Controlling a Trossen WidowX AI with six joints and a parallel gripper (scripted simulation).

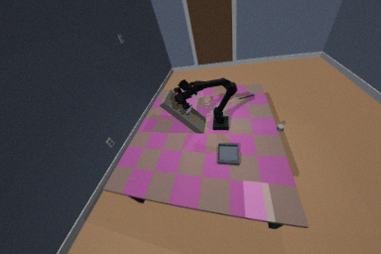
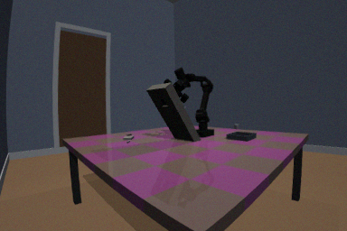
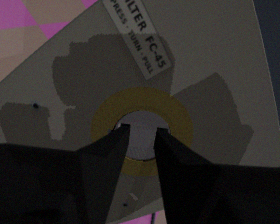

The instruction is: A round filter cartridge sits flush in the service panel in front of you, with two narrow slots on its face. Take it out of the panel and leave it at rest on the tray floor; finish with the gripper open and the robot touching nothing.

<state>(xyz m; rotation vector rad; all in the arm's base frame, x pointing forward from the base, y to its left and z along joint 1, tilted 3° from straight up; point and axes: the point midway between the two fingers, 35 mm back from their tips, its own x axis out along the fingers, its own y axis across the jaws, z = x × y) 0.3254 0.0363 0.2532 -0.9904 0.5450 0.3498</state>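
The dark tray is 43 cm behind my gripper tip, 25 cm to the left of it and 27 cm below it. Also, from my gripper tip: round grey filter cartridge (1 cm ahead, 1 cm below); flat item (12 cm ahead, 33 cm to the right, 28 cm below).
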